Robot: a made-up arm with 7 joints. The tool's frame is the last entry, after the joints.
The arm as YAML. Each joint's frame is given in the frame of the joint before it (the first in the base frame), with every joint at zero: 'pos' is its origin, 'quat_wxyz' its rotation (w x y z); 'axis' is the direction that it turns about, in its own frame. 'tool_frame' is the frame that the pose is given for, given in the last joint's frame.
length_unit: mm
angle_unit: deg
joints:
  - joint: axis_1
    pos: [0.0, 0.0, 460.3]
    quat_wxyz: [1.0, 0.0, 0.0, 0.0]
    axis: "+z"
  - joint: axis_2
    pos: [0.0, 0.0, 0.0]
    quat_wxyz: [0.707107, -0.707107, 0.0, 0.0]
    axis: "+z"
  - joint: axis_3
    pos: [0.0, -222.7, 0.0]
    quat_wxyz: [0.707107, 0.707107, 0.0, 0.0]
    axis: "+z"
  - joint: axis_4
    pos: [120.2, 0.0, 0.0]
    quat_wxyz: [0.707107, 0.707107, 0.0, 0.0]
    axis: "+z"
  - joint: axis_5
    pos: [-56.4, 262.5, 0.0]
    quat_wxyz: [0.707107, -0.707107, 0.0, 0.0]
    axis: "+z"
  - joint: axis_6
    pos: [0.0, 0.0, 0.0]
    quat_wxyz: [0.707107, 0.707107, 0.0, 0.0]
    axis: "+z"
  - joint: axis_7
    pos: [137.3, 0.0, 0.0]
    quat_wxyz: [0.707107, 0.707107, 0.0, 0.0]
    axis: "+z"
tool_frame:
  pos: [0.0, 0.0, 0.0]
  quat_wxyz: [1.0, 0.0, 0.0, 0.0]
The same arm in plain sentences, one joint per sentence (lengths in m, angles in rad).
The arm has seven revolute joints in a row. What follows holds with every joint at zero, and every direction is one of the base frame's. The first joint is mounted 0.4603 m along +z from the base frame's origin and turns about +z. The second joint is mounted at the same point as the first joint and turns about +y. The third joint is mounted 0.2227 m along +z from the second joint and turns about +z. The fourth joint is mounted 0.1202 m along +x from the third joint and turns about -y. The fifth joint is mounted 0.0564 m along -x and 0.2625 m along +z from the fourth joint and turns about +z. The sixth joint is mounted at the same point as the fifth joint and turns about -y. The seventh joint is mounted 0.1373 m along +x from the sixth joint and turns about -z. The tool frame, which is the frame that the pose is given for, is mounted at the same point as the seventh joint; its axes are the base frame's turned by roll 3.1416, pitch 0.0000 and yaw 0.0000 rad (as in URDF: about the fixed x, then y, then z).
